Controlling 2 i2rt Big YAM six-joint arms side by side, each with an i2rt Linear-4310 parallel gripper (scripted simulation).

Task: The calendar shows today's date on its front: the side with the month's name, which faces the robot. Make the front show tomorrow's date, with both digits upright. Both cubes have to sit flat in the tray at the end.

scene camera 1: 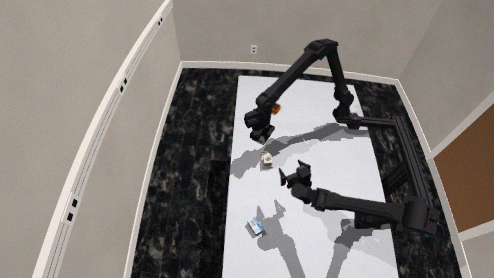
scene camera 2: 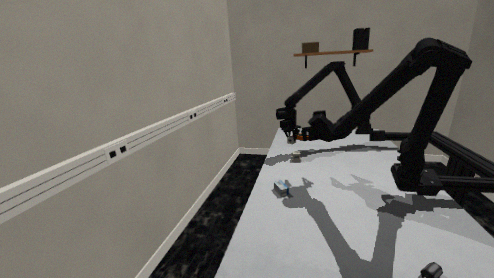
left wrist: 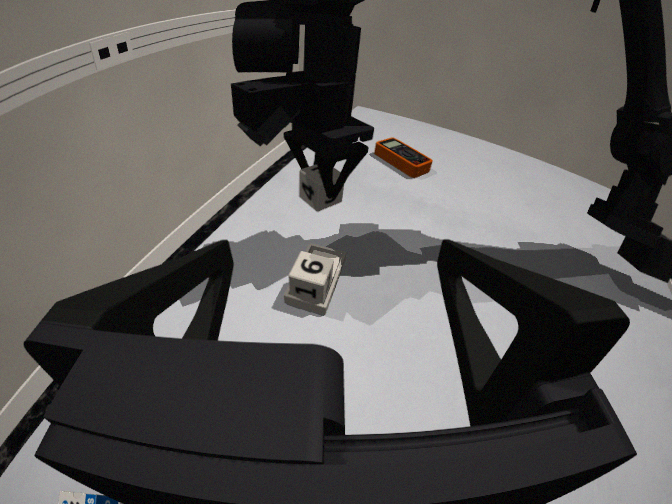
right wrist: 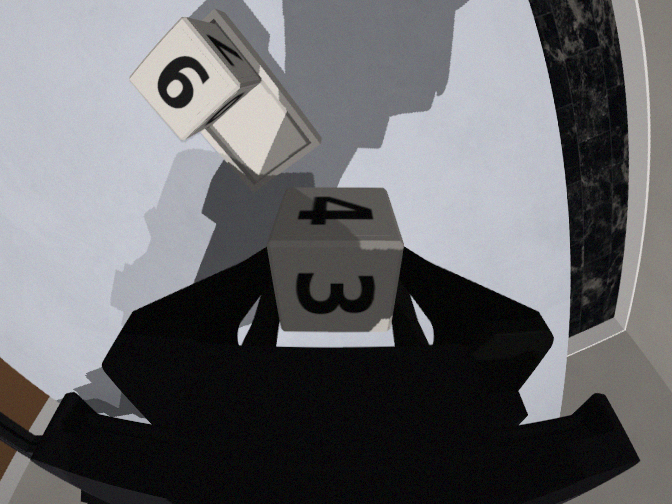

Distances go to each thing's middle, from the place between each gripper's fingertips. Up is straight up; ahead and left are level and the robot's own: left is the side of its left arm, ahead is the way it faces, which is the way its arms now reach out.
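So you can picture it, my right hand is 8 cm to the right of the cream tray [right wrist: 264, 133], 3 cm past it and 10 cm above it. There's an orange multimeter [left wrist: 411, 162] too, and that one's 32 cm to the right of my right hand, 6 cm behind it and 9 cm below it.
As for my left hand, the cream tray is 70 mm ahead of it, 160 mm to the right of it and 230 mm below it, while the orange multimeter is 40 mm ahead of that same left hand, 560 mm to the right of it and 220 mm below it.
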